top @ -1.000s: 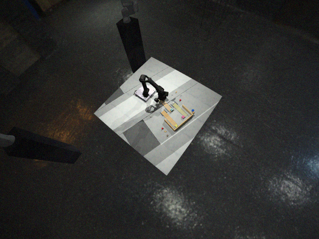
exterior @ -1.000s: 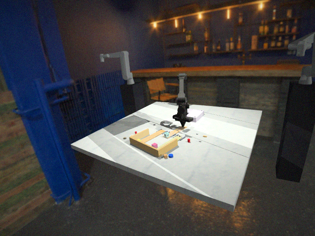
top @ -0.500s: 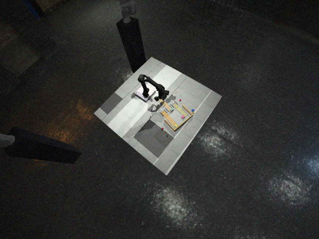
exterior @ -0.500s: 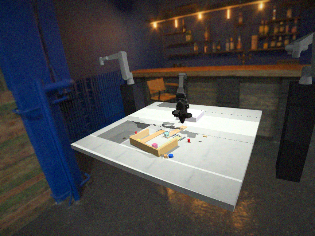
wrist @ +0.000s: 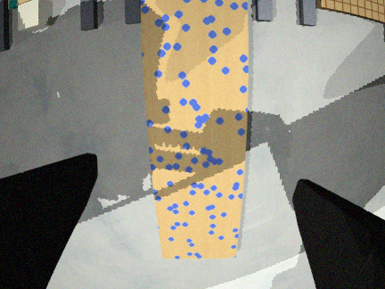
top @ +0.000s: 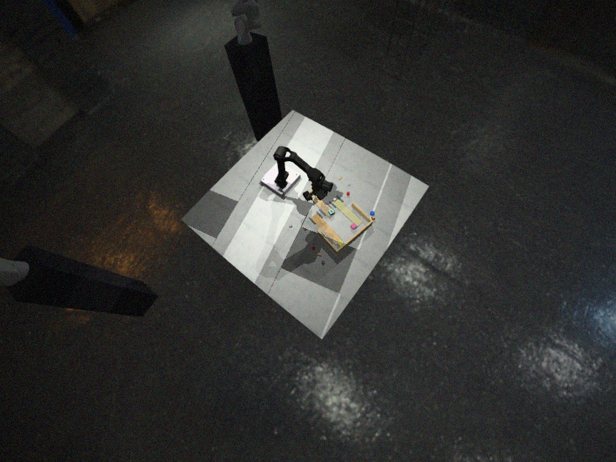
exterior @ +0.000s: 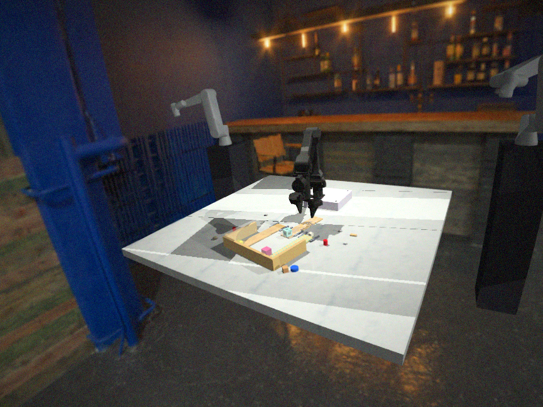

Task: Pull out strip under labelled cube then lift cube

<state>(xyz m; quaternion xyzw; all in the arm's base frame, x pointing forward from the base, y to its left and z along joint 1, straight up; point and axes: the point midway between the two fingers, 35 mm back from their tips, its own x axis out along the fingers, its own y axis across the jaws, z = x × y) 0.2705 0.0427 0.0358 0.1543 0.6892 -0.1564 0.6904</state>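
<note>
Now: gripper tip 14 cm short of the teal cube labelled m, 4 cm to the left of it and 3 cm above it. From my gripper tip the other things lie so: small tan block 40 cm ahead, 9 cm to the left, 4 cm below; then blue disc 38 cm ahead, 11 cm to the left, 4 cm below.
</note>
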